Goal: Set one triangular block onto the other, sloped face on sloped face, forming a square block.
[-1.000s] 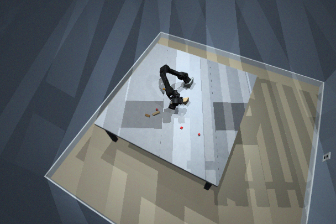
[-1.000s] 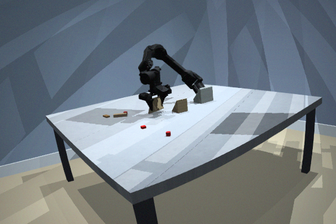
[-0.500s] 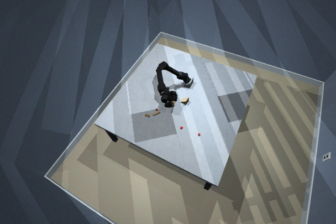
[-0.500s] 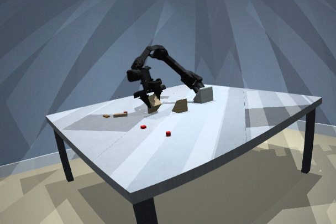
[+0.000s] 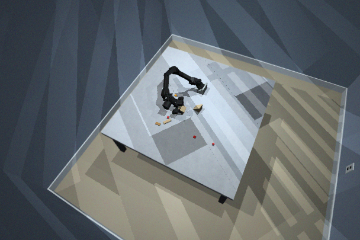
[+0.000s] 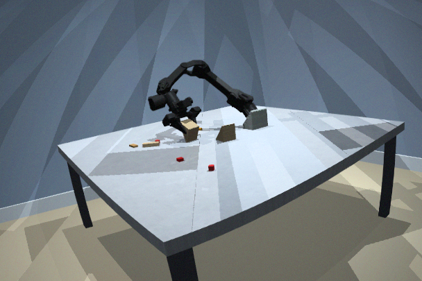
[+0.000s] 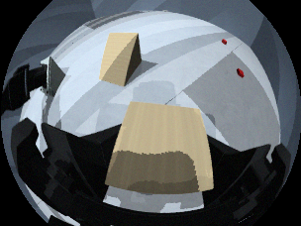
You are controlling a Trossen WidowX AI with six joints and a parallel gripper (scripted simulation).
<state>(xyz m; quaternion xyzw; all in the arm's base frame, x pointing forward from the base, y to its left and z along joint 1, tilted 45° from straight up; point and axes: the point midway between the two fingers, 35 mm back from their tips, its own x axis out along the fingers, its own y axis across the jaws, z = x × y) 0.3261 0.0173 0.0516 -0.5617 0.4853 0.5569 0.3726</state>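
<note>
Now: the tan triangular block 10 mm above my gripper tip. The rest, counted from my gripper tip: orange block 130 mm behind, 180 mm to the right, 40 mm below; grey rod 90 mm behind, 190 mm to the right, 40 mm below.
</note>
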